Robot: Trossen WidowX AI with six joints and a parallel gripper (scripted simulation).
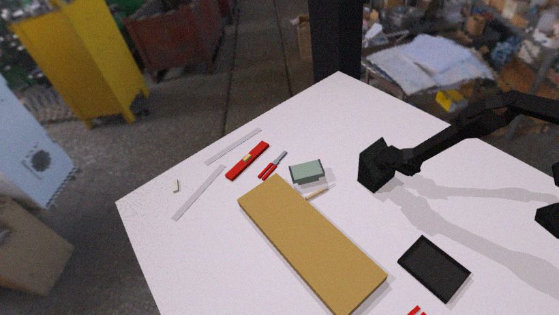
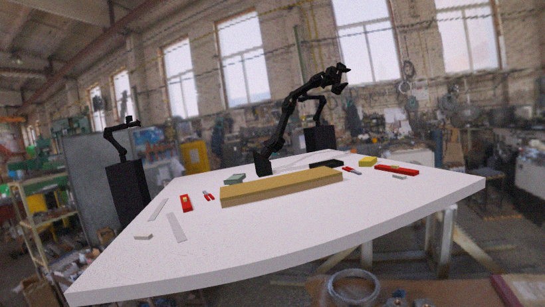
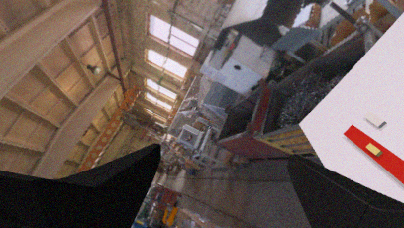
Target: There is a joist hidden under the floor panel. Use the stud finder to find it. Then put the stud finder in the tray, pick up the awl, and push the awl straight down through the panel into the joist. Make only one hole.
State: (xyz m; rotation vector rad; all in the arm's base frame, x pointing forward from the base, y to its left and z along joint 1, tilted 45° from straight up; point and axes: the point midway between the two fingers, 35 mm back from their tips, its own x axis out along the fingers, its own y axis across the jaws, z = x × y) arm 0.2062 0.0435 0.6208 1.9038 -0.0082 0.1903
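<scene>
Now: the stud finder 120 mm behind my gripper tip, 670 mm to the right of it and 470 mm below it. The rest, counted from my gripper tip: yellow block (60 mm ahead, 10 mm to the left, 470 mm below); then black tray (100 mm behind, 160 mm to the right, 470 mm below); then awl (100 mm behind, 600 mm to the right, 480 mm below).
</scene>
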